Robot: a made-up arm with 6 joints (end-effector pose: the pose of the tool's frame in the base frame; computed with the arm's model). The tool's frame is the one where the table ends. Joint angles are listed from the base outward.
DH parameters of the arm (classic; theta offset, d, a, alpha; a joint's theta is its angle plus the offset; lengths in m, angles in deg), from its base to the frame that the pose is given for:
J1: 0 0.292 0 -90
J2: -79.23 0 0.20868 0
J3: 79.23 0 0.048 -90
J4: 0 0.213 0 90
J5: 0 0 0.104 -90
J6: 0 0.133 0 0
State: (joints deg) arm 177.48 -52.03 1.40 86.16 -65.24 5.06
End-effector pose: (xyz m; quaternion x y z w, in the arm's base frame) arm -0.0273 0.1653 0.3839 -0.7016 -0.3421 -0.0731 0.6207
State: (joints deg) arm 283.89 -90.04 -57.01 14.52 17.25 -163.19
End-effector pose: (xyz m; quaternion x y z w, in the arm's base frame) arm -0.0367 0.0859 0.6997 0.3169 0.2774 -0.3356 0.8426
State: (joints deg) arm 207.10 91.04 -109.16 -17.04 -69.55 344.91
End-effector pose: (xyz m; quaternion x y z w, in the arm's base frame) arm -0.3760 -0.2454 0.1581 0.3813 -0.6175 0.1356 0.6745
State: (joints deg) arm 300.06 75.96 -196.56 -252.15 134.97 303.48
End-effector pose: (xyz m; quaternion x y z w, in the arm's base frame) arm 0.3001 -0.2001 0.4875 -0.5987 -0.4776 -0.5043 0.3989
